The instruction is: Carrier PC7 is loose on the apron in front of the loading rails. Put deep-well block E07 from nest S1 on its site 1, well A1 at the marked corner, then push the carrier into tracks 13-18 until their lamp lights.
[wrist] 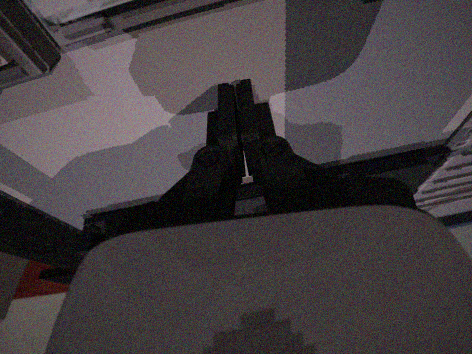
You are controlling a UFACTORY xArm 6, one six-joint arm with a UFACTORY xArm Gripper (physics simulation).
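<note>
The view is dark and grainy. My gripper is shut and empty, its two black fingertips together over a pale grey surface crossed by shadows. Ahead of the fingertips, apart from them in this view, a pale flat part with a stepped dark edge runs along the top left; it looks like part of the carrier, but no label shows. Deep-well block E07, the marked corner and the lamp cannot be made out.
A dark framed structure stands at the upper left corner. A pale ribbed part is at the right edge. Dark bars cross behind the fingers, one at the left and one at the right. A red patch shows at lower left.
</note>
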